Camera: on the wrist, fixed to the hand. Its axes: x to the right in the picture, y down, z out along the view.
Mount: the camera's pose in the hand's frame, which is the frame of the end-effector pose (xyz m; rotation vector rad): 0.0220 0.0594 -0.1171 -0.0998 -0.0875 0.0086
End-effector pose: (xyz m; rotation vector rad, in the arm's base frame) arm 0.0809 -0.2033 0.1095 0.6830 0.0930 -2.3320
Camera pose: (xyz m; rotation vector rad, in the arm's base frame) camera 0.1581 -0.2325 0.0050 0.5305 0.1653 -2.3283
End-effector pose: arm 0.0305 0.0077 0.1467 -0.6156 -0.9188 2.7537
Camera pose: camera 0.0598 0.0294 0.0186 -0.5193 -1.0806 2.7757
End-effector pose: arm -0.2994 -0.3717 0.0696 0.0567 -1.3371 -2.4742
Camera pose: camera -0.2824 -0.5030 0.0554 -0.0813 -1.2425 -2.5587
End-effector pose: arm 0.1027 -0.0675 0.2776 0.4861 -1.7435 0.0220
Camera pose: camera 0.1888 0.0121 0.3406 0.4116 -1.8228 -0.0809
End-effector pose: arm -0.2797 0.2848 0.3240 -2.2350 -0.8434 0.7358
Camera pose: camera -0.1647 0.2235 0.3511 -2.3096 -0.9319 0.8170
